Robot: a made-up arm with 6 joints.
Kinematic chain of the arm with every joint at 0, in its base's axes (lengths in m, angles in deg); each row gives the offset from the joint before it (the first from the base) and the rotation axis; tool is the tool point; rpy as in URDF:
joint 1: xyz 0 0 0.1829 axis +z
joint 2: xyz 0 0 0 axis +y
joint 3: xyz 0.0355 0 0.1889 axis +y
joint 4: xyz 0.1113 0 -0.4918 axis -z
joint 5: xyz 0 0 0 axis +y
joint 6: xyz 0.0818 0 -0.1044 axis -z
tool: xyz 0 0 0 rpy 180 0 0
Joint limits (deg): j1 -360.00..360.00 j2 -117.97..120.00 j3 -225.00..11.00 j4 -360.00..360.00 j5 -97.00..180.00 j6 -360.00..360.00
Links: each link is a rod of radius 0.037 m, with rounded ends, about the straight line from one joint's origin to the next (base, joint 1, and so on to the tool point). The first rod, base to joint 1, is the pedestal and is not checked.
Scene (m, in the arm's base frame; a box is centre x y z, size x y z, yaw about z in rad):
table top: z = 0
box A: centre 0.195 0.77 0.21 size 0.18 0.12 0.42 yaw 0
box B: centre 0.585 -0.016 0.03 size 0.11 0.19 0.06 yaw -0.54
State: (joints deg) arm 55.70 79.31 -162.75 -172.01 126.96 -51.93
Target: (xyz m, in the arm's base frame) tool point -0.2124 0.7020 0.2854
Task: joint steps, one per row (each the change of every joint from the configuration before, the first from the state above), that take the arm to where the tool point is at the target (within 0.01 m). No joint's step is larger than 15 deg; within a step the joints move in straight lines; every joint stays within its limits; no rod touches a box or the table.
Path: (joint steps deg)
1: 2.96 -7.07 -10.07 1.44 -12.21 10.95
2: 2.96 -7.06 -10.08 1.44 -12.21 10.96
3: 2.96 -7.07 -10.07 1.44 -12.21 10.95
4: 2.96 -7.07 -10.08 1.44 -12.21 10.95
5: 9.77 8.09 10.92 -3.74 11.88 -10.95
6: 9.76 8.08 10.92 -3.74 11.88 -10.95
7: 9.77 8.09 10.92 -3.75 11.88 -10.96
8: 9.77 8.09 10.92 -3.74 11.88 -10.95

